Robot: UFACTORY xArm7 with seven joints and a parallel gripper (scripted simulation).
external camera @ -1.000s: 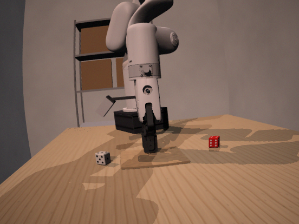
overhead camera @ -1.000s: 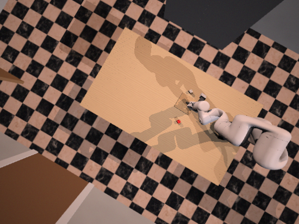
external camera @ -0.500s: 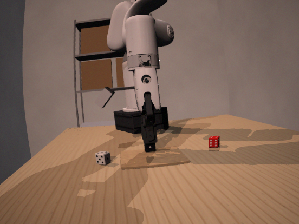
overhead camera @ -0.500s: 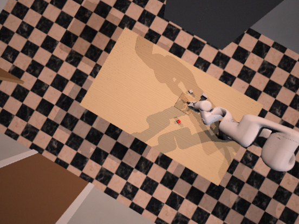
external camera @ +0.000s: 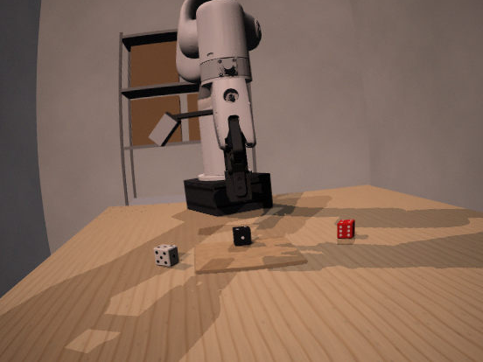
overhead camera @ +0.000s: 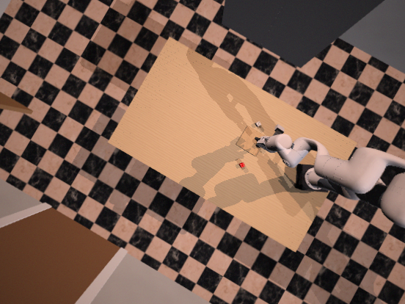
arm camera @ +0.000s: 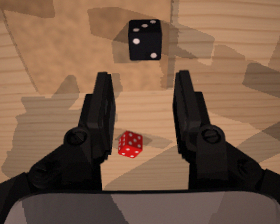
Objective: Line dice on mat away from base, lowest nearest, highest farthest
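Right now my hand is 12 cm to the left of the white die, 8 cm above it and 6 cm short of it. Also, from my hand: thin mat 9 cm below, 5 cm ahead, 1 cm to the right; red die 16 cm to the left, 8 cm below, 4 cm ahead; black die 8 cm below.
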